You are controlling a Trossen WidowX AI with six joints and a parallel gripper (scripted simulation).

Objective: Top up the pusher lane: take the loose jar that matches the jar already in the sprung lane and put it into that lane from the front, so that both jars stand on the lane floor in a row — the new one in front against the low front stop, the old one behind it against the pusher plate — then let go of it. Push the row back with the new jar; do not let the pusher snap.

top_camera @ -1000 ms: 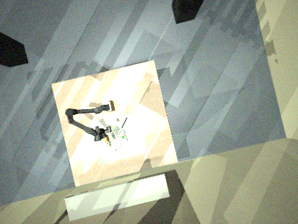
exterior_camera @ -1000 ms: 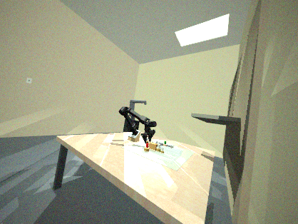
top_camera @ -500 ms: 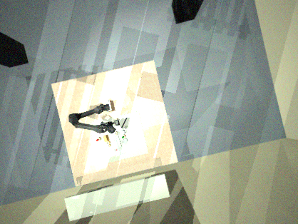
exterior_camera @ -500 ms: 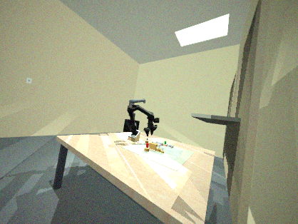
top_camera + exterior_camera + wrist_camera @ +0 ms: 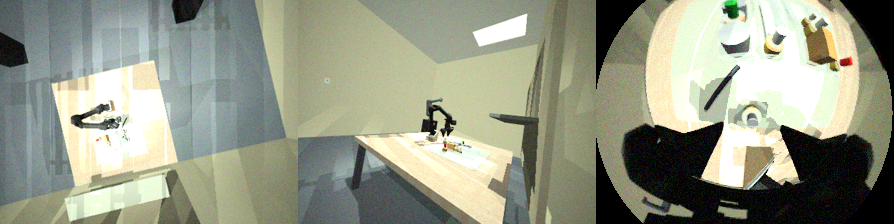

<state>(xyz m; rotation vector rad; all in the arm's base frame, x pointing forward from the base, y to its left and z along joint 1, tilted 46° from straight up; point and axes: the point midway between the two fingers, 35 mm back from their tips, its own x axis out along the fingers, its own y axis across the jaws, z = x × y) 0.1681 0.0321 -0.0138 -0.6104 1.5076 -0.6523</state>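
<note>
My gripper tip is now 18 cm short of the brown box, 17 cm to the left of it and 4 cm above it. Round my gripper tip: shelf 66 cm ahead, 29 cm above, 4 cm to the right.
</note>
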